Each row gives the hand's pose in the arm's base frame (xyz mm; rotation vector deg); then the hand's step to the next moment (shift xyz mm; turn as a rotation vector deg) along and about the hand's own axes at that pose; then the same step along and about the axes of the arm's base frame.
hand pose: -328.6 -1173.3 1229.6 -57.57 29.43 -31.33
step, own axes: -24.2 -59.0 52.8 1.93 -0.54 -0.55
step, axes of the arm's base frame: 3.9 24.0 79.1 1.01 -1.82 -0.05
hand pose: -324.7 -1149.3 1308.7 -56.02 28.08 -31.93
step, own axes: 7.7 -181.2 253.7 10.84 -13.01 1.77
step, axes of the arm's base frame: 122.8 74.7 276.7 6.48 -11.56 10.69
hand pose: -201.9 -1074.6 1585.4 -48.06 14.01 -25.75
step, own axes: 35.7 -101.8 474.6 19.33 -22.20 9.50
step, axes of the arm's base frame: 183.0 236.8 383.8 14.27 -15.85 22.41
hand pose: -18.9 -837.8 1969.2 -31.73 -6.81 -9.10
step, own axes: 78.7 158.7 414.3 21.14 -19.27 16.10
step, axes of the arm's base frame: 77.3 344.1 280.5 16.12 -10.10 26.75
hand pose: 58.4 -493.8 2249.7 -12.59 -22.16 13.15
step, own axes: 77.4 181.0 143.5 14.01 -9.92 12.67
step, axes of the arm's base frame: -19.3 216.3 110.4 9.38 -3.65 18.81
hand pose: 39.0 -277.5 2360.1 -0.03 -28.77 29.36
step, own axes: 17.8 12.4 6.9 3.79 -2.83 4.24
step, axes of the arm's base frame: 4.4 18.4 12.7 2.23 -1.21 5.82
